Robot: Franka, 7 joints.
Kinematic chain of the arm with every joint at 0, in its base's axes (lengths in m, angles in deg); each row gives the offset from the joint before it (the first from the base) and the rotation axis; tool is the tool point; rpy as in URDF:
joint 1: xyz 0 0 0.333 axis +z
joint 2: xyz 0 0 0 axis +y
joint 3: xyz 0 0 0.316 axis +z
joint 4: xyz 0.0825 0 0 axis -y
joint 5: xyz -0.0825 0 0.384 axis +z
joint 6: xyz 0 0 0 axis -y
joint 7: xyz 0.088 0 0 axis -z
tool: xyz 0 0 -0.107 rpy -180 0 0
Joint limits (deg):
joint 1: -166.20..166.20
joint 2: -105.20..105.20
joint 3: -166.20..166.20
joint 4: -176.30..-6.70
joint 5: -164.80..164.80
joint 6: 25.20..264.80
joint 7: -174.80..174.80
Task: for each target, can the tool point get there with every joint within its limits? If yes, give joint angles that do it. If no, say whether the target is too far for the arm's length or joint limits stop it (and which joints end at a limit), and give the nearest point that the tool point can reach.
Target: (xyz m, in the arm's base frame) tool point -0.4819 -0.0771 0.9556
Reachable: yes | joints -102.64 42.87 -121.99 -76.52 5.76 169.70 137.02
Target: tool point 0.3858 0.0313 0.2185
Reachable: yes | joints -80.73 -22.92 92.03 -154.21 136.79 139.28 -117.72
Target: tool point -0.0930 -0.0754 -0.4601
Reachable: no: joint limits stop it (at a limit: joint 2) | nearest point -0.1164 -0.0944 -0.3437 | short by 0.120 m
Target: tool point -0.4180 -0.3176 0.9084
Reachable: yes | joints -93.30 66.89 -134.15 -73.88 97.48 142.97 38.70
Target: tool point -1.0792 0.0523 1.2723
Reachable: no: too far | nearest point -0.6467 0.0313 0.8959 | short by 0.574 m
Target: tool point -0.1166 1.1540 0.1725
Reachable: no: too far | nearest point -0.0854 0.8455 0.2154 | short by 0.313 m
